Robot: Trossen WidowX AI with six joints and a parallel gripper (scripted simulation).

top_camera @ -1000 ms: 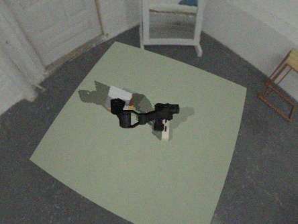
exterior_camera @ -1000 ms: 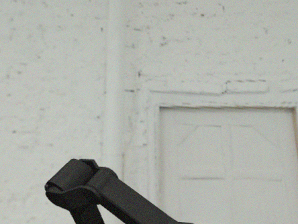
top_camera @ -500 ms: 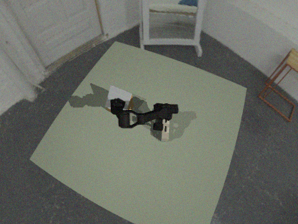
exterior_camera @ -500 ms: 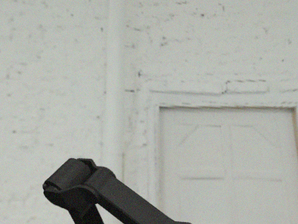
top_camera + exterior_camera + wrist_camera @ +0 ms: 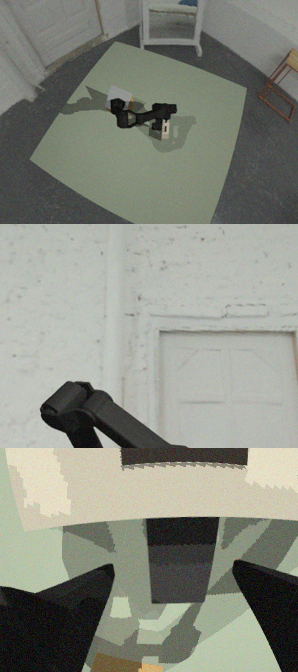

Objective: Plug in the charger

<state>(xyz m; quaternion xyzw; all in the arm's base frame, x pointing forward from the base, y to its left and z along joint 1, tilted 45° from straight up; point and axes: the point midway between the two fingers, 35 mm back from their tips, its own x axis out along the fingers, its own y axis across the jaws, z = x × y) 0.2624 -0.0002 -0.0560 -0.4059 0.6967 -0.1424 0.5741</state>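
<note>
Now: gripper tip 30 mm short of the two-prong charger, 10 mm to the right of it and 10 mm below it.
</note>
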